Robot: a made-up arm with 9 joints.
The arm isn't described. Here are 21 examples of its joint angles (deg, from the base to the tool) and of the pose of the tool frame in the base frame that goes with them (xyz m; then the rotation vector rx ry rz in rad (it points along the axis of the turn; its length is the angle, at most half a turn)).
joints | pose
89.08 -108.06 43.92 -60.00 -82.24 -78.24 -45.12 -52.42 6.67 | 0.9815 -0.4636 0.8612 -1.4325 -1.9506 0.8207
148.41 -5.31 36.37 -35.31 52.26 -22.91 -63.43 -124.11 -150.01 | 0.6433 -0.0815 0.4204 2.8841 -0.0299 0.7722
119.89 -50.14 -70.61 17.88 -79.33 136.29 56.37 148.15 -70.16 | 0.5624 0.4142 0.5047 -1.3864 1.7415 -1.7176
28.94 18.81 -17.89 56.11 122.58 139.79 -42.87 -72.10 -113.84 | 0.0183 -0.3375 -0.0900 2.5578 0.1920 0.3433
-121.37 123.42 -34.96 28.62 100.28 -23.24 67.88 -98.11 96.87 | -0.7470 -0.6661 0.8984 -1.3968 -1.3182 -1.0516
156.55 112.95 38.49 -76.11 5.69 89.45 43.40 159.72 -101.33 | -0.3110 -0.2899 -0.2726 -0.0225 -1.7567 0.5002
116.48 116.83 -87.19 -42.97 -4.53 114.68 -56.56 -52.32 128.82 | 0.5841 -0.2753 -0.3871 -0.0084 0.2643 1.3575
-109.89 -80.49 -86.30 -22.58 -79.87 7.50 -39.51 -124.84 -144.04 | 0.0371 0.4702 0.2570 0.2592 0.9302 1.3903
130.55 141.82 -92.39 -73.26 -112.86 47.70 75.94 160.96 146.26 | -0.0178 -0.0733 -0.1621 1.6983 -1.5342 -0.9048
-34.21 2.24 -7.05 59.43 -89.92 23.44 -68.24 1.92 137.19 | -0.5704 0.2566 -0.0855 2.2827 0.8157 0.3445
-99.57 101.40 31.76 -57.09 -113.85 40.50 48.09 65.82 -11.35 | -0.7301 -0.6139 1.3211 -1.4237 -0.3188 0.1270
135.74 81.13 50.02 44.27 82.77 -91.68 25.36 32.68 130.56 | -0.6023 -0.5020 -0.3019 1.3853 0.6412 -0.2648
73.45 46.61 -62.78 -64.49 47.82 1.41 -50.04 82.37 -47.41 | -0.4419 -0.3518 0.1340 -1.2125 -0.9636 -0.8972
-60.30 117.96 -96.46 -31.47 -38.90 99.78 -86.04 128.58 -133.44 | 0.0782 0.1522 0.8390 1.5913 -1.5089 -1.1103
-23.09 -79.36 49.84 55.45 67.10 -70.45 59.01 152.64 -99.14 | -0.3664 -0.0417 0.6194 1.1061 -0.5128 1.8086
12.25 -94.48 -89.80 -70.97 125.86 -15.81 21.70 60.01 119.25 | -0.0401 0.8664 1.0078 0.4036 -0.2922 -2.5851
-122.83 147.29 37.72 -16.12 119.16 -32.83 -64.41 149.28 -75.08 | -0.5708 -0.2096 0.5079 1.4493 1.3648 1.9430
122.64 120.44 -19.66 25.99 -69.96 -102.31 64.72 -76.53 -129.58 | -0.1140 0.2507 0.4675 -0.9798 -0.1831 -0.8906
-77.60 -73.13 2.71 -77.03 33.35 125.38 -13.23 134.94 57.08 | -0.3653 -0.0705 0.0594 0.3430 -0.5162 0.4517
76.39 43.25 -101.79 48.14 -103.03 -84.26 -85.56 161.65 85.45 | 0.2016 -0.0387 0.4423 1.7511 -1.0297 0.8939
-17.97 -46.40 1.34 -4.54 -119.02 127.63 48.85 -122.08 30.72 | -0.0844 0.2303 1.0124 1.4145 1.9747 -1.3455
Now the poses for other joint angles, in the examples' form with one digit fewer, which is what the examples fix.
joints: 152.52 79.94 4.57 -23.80 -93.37 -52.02 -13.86 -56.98 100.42
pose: -0.553 -0.985 0.411 -1.138 -1.150 -0.628
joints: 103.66 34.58 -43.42 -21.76 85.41 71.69 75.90 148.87 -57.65
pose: -0.082 -0.152 0.815 -2.227 1.171 0.753
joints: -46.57 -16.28 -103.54 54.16 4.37 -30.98 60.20 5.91 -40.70
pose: -0.172 -0.106 1.268 1.427 1.194 -2.063
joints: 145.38 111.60 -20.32 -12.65 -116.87 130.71 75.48 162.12 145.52
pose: -0.407 -0.286 0.076 0.137 -1.336 -0.733
